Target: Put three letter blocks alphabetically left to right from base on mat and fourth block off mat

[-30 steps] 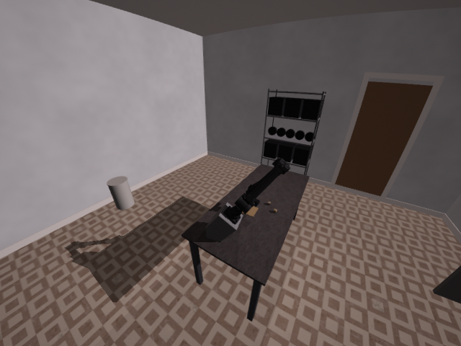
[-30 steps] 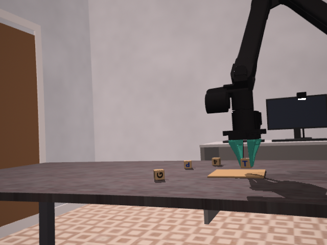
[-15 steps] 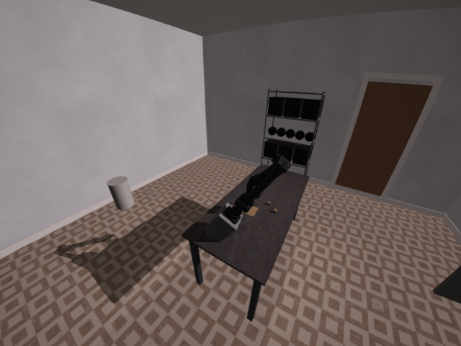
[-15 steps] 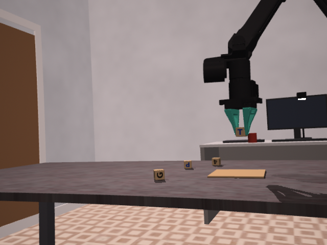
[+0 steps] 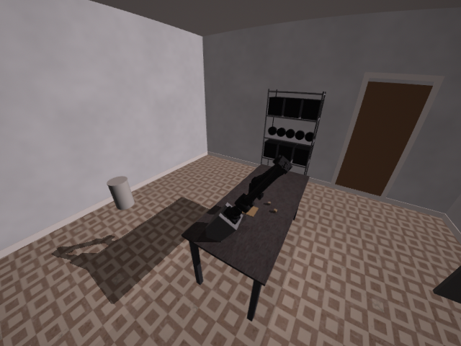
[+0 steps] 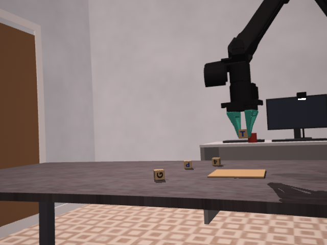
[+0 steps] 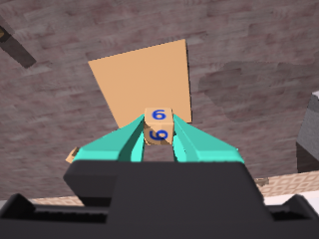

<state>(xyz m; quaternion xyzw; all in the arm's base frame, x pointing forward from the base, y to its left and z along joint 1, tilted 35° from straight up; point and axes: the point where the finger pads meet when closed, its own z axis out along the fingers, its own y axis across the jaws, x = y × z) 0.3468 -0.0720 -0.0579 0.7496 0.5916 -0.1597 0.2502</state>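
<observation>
The mat is 2 cm ahead of my hand, 2 cm to the left of it and 11 cm below it. From my hand the other things lie so: block (right at my hand).
</observation>
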